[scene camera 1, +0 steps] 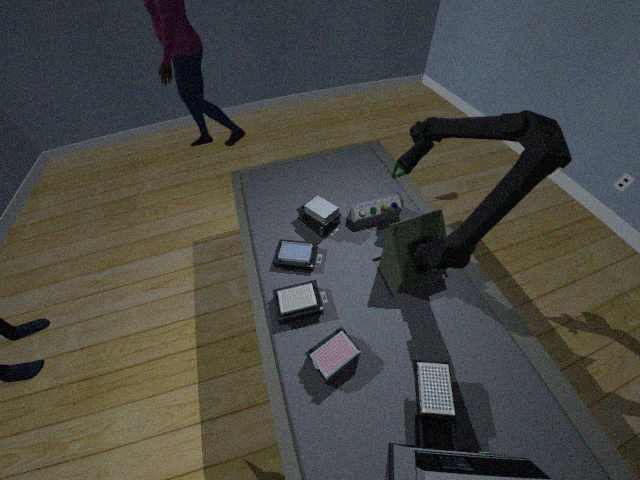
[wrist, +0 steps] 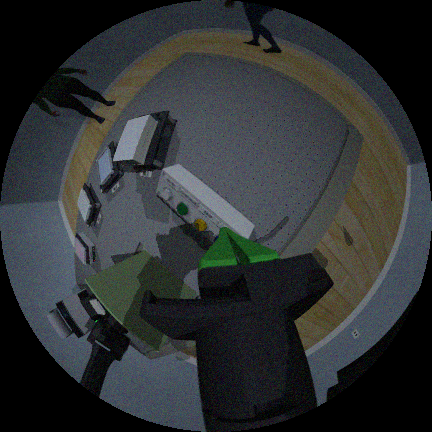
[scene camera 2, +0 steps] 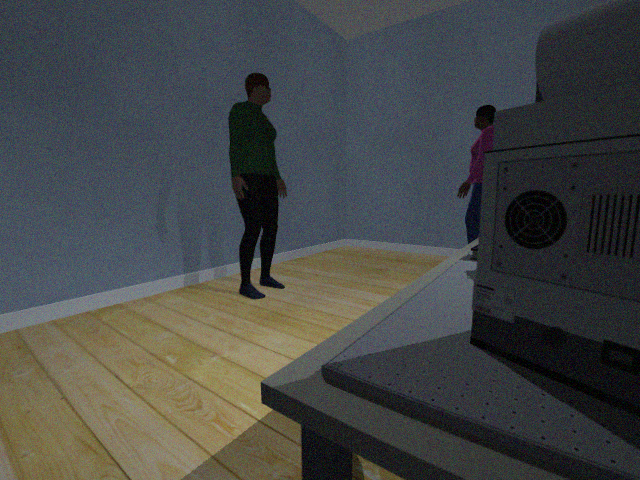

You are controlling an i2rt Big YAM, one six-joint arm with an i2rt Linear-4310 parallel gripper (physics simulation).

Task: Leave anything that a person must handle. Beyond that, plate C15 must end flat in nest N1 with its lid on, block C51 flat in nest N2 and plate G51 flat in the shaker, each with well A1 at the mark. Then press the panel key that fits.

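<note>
My gripper (scene camera 1: 397,172) (wrist: 222,231) is shut and empty, in the air near the blue-key end of the panel (scene camera 1: 379,202) (wrist: 210,197). The panel has a white key (scene camera 1: 362,211) (wrist: 166,194), a green key (scene camera 1: 373,210) (wrist: 182,208), a yellow key (scene camera 1: 384,207) (wrist: 200,224) and a blue key (scene camera 1: 394,205), partly hidden by my fingertips in the wrist view. A white block (scene camera 1: 321,208) (wrist: 136,140) sits on a dark nest. A bluish plate (scene camera 1: 295,252) (wrist: 105,166), a cream plate (scene camera 1: 297,298) and a pink plate (scene camera 1: 334,353) sit on dark holders. Labels and A1 marks are unreadable.
A white plate (scene camera 1: 435,387) stands on a tall dark base before a large grey machine (scene camera 1: 418,467) (scene camera 2: 563,268). The arm rises from a green housing (scene camera 1: 413,253) (wrist: 135,290). A person in pink (scene camera 1: 178,31) (scene camera 2: 482,155) and one in green (scene camera 2: 252,139) stand beyond the table.
</note>
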